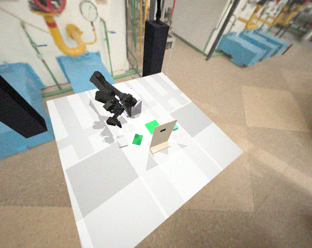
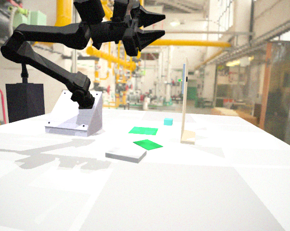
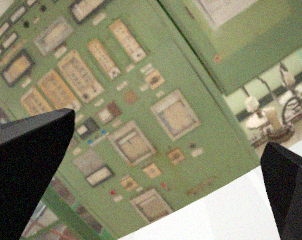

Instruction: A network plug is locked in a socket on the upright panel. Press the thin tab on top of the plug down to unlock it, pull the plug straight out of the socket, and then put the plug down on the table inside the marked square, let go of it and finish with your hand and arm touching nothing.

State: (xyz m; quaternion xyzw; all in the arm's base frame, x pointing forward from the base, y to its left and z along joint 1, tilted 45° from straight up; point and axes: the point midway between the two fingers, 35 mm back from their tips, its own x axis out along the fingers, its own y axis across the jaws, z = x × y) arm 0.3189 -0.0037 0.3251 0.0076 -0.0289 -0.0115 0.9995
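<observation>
Right now the tan network plug is 70 mm ahead of my gripper tip, 240 mm to the left of it and 140 mm below it. From my gripper tip the other things lie so: flat grey slab: 100 mm behind, 10 mm to the right, 370 mm below; then upright panel: 90 mm ahead, 230 mm to the left, 230 mm below; then green marked square: 90 mm behind, 300 mm to the left, 380 mm below.
</observation>
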